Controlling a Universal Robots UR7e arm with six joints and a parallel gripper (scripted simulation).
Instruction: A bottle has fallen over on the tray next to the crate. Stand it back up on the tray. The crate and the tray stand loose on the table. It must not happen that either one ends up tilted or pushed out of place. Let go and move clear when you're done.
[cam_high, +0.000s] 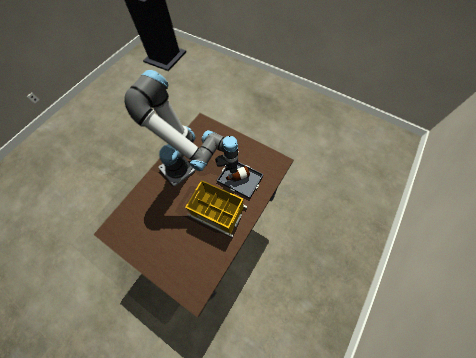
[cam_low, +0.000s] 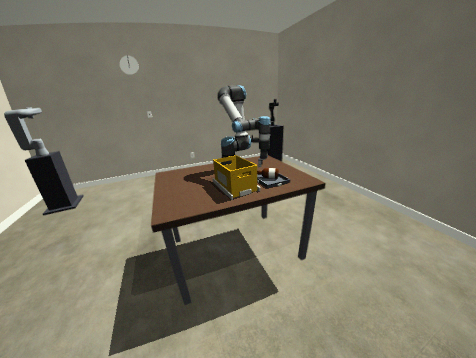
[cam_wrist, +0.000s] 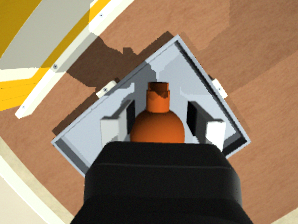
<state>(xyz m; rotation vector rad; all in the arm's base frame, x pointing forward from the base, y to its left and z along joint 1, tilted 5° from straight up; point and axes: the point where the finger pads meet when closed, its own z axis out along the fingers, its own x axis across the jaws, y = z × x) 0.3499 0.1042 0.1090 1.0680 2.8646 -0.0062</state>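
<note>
The brown bottle lies 7 cm below my hand, 4 cm to the left of it and 4 cm ahead of it. From my hand the other things lie so: yellow crate (23 cm to the right, 4 cm ahead, 3 cm below); tray (10 cm below, 6 cm ahead, 4 cm to the left).
</note>
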